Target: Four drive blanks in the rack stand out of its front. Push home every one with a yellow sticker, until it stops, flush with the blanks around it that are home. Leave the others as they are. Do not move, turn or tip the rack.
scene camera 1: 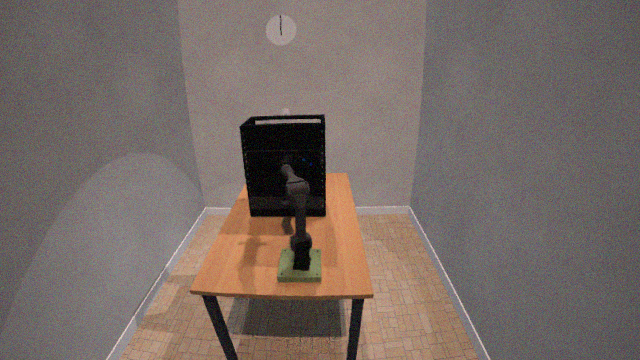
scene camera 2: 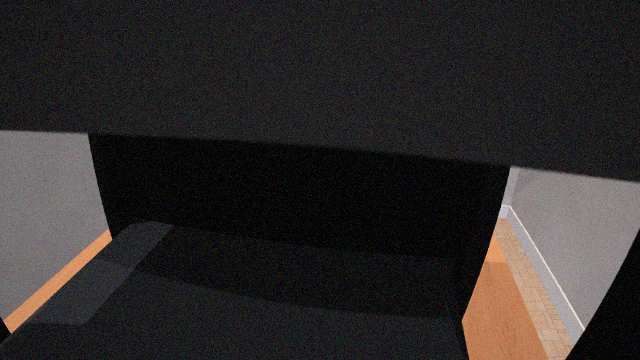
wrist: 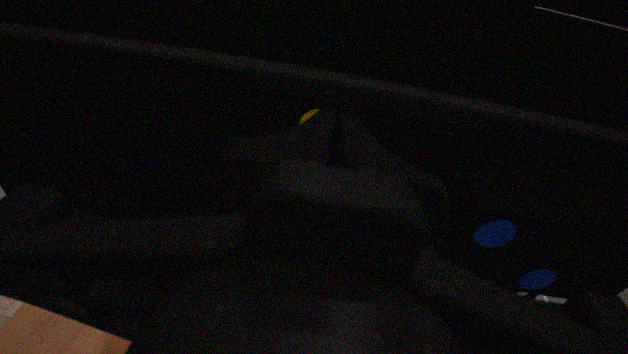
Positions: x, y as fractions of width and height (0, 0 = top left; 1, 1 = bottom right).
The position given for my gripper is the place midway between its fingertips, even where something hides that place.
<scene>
In view: my gripper (wrist: 0.53, 0.36) and a black rack (scene camera 2: 0.42, 0.50).
The black rack is seen too in scene camera 1 (scene camera 1: 0.41, 0.40) and in the wrist view (wrist: 0.20, 0.32).
</scene>
